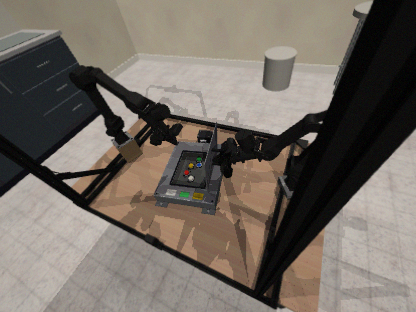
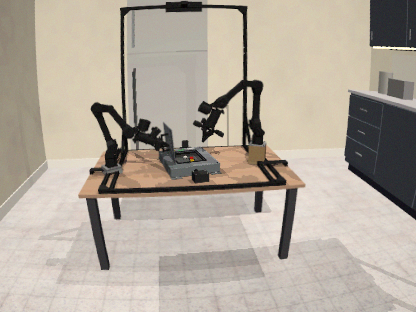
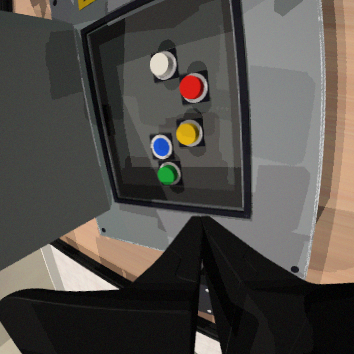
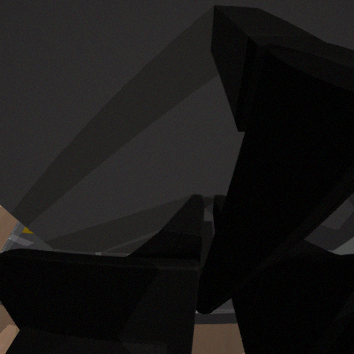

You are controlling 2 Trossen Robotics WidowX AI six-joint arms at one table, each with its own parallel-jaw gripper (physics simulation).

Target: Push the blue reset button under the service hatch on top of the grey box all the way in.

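Observation:
The grey box (image 1: 167,176) (image 2: 194,171) (image 3: 280,115) stands on the table. Its hatch (image 1: 213,145) (image 2: 168,136) (image 3: 45,140) (image 4: 100,45) stands open, raised. In the recess under it, the blue button (image 1: 199,165) (image 3: 161,146) lies between the yellow and green ones; its cap looks low, level with its white ring, while the other caps stand out. My left gripper (image 1: 176,143) (image 2: 204,140) (image 3: 199,223) is shut and empty, above the box's end past the green button, clear of the buttons. My right gripper (image 4: 206,203) is shut on the hatch's black handle (image 4: 285,115), at the hatch's outer side.
White (image 3: 163,65), red (image 3: 192,87), yellow (image 3: 188,133) and green (image 3: 168,174) buttons share the recess. A small black block (image 1: 204,135) (image 2: 200,175) stands by the box's end. Black frame rails (image 2: 190,188) edge the table (image 2: 295,183).

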